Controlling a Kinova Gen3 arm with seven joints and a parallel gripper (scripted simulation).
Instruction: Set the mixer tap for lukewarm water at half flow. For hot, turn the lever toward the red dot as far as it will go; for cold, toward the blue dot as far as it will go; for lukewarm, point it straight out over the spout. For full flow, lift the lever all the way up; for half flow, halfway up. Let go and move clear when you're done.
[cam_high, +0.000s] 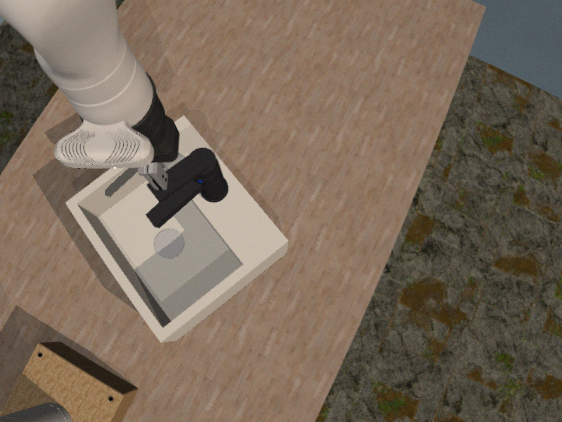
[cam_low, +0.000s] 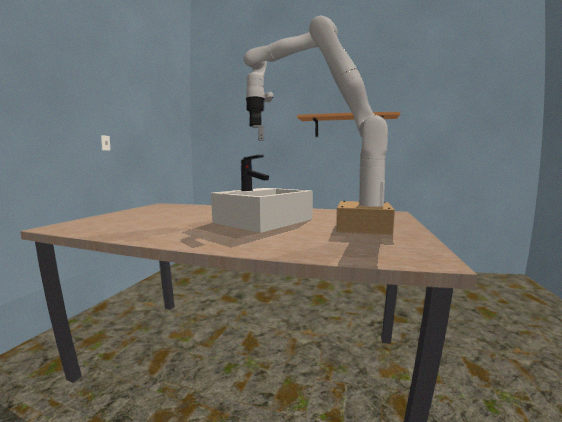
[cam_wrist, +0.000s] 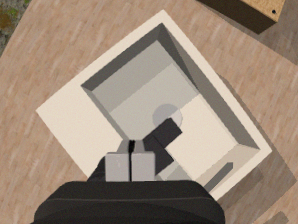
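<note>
My gripper is now 9 cm above the lever, 3 cm short of it and 2 cm to the right of it. From my hand the other things lie so: white sink basin (33 cm below, 4 cm to the left, 4 cm behind); black mixer tap (14 cm below, 5 cm ahead, 1 cm to the left).
</note>
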